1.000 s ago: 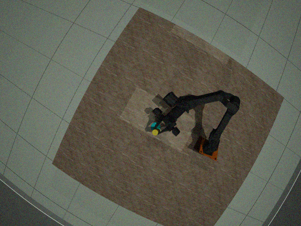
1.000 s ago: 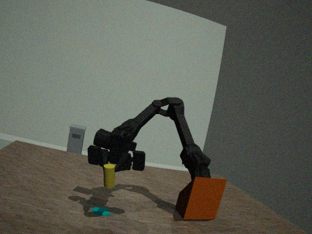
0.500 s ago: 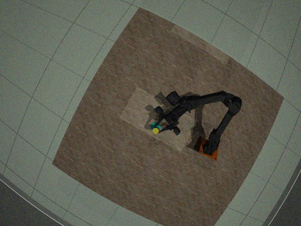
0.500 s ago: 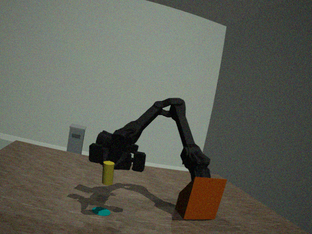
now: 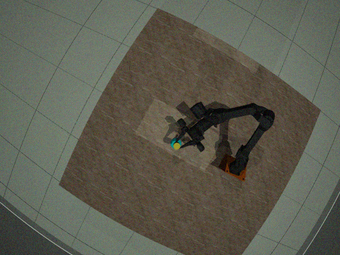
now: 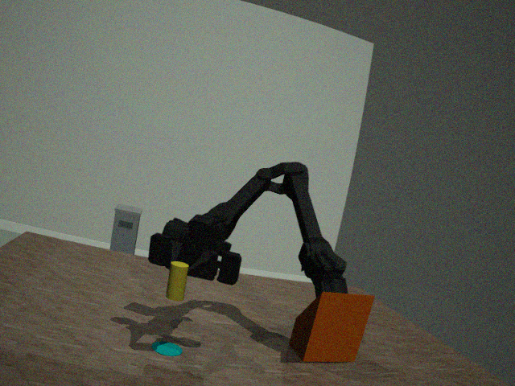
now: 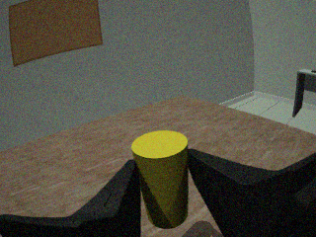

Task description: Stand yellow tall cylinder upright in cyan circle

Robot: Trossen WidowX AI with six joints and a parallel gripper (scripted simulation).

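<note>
My gripper tip is 16 cm above the cyan circle. The rest, counted from my gripper tip: yellow cylinder (2 cm below).
</note>
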